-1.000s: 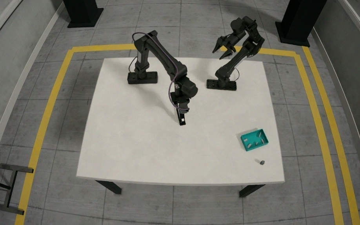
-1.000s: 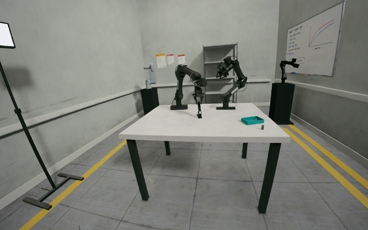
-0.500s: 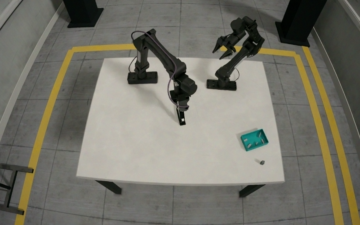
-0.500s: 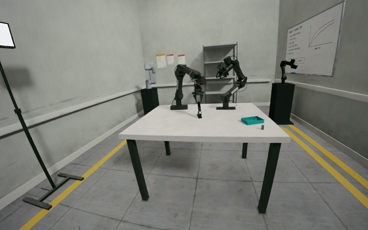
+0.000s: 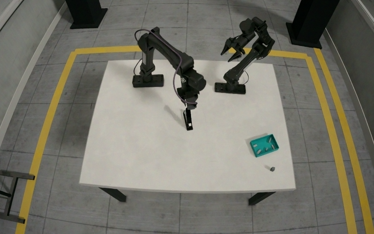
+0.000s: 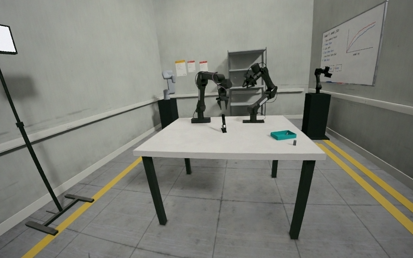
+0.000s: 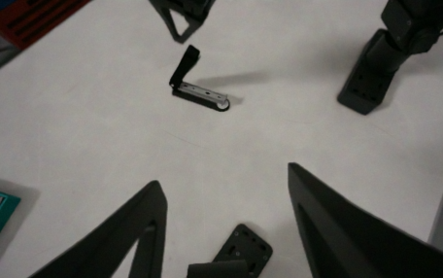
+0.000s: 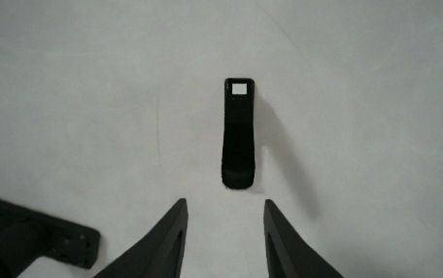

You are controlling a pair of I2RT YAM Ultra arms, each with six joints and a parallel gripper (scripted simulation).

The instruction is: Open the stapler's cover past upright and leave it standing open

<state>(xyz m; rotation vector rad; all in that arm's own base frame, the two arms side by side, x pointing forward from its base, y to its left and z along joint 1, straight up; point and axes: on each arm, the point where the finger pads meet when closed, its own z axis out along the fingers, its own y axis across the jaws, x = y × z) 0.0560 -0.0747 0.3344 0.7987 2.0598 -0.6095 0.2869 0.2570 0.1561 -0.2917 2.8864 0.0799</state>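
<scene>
The stapler cover is 100 mm below my right hand and 30 mm ahead of it. From my right hand the other things lie so: teal tray (440 mm to the left, 180 mm below, 120 mm ahead); stapler (140 mm below, 10 mm ahead); grey block (480 mm to the left, 260 mm ahead, 180 mm below).
</scene>
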